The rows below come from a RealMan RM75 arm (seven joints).
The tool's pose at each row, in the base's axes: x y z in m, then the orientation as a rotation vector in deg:
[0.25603, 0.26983, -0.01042, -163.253, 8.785, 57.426]
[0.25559, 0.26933, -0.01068, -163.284, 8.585, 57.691]
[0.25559, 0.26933, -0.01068, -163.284, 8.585, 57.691]
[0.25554, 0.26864, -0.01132, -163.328, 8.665, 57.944]
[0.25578, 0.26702, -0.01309, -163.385, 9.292, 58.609]
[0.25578, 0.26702, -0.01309, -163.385, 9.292, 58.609]
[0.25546, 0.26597, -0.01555, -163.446, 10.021, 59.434]
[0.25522, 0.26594, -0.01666, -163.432, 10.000, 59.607]
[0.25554, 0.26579, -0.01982, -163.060, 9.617, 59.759]
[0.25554, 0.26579, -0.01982, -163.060, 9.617, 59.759]
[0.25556, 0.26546, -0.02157, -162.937, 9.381, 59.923]
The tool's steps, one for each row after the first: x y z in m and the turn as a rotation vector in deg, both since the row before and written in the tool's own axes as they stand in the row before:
[-0.00015, 0.00057, 0.00040, -0.151, -0.160, -0.081]
[0.00000, 0.00000, 0.00000, 0.000, 0.000, 0.000]
[0.00040, 0.00074, 0.00043, -0.110, -0.138, 0.099]
[0.00140, 0.00170, 0.00099, -0.167, -0.361, 0.510]
[0.00000, 0.00000, 0.00000, 0.000, 0.000, 0.000]
[0.00139, 0.00124, 0.00194, -0.212, -0.450, 0.599]
[0.00053, 0.00013, 0.00099, -0.051, -0.108, 0.008]
[0.00229, 0.00028, 0.00218, 0.209, -0.208, -0.322]
[0.00000, 0.00000, 0.00000, 0.000, 0.000, 0.000]
[0.00117, 0.00043, 0.00127, 0.010, -0.141, -0.159]

